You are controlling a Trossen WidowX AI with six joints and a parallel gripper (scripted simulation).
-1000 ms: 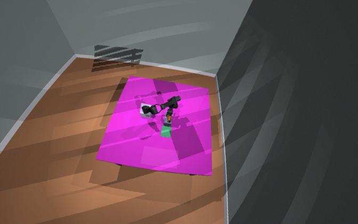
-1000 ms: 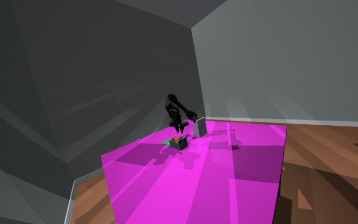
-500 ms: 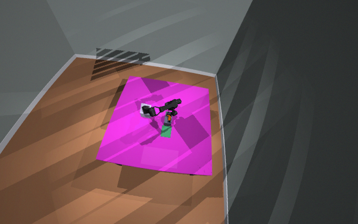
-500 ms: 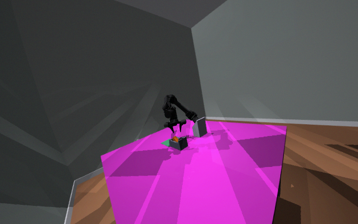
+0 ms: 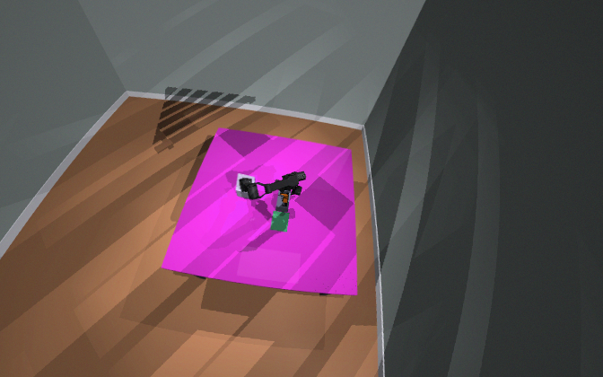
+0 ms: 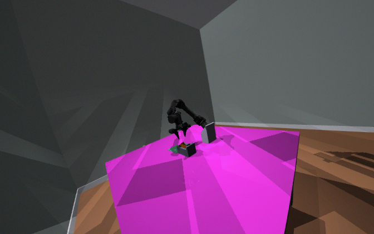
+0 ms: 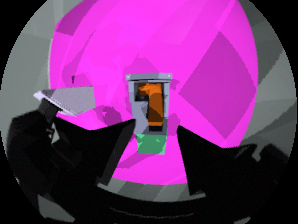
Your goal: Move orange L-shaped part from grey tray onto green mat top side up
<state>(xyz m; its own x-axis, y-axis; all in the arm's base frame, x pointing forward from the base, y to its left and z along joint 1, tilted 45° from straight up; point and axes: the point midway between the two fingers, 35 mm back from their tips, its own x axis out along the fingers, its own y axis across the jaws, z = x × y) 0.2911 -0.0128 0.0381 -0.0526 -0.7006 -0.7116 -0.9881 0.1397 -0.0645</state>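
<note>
Now: the orange L-shaped part 100 mm below my gripper tip, 30 mm to the left of it and 20 mm behind it. From my gripper tip the other things lie so: green mat 160 mm below, 150 mm to the right, 20 mm behind.
</note>
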